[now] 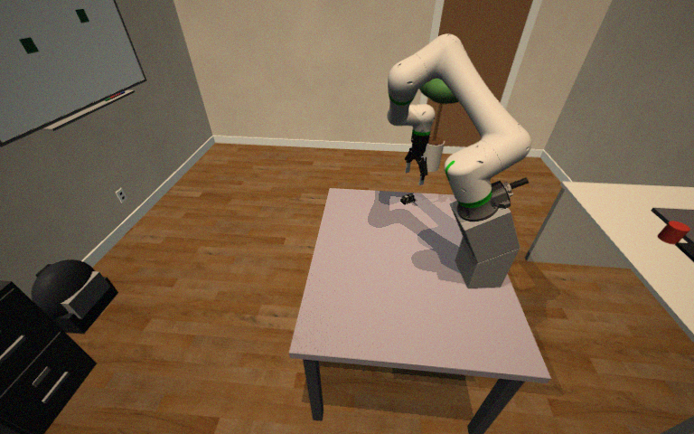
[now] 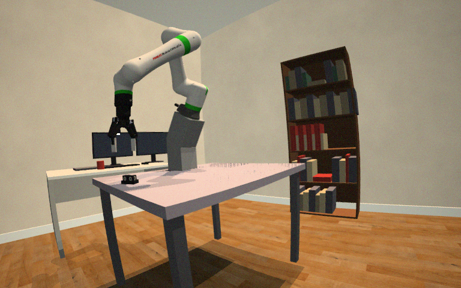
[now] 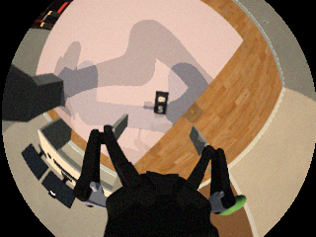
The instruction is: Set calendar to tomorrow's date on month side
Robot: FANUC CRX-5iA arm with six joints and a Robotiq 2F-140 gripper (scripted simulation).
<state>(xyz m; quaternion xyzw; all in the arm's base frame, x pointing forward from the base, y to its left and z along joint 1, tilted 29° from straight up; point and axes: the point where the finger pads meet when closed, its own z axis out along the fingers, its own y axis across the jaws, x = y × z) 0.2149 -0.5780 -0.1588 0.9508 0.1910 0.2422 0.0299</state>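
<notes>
The black digit cube is 140 mm below my hand.
</notes>
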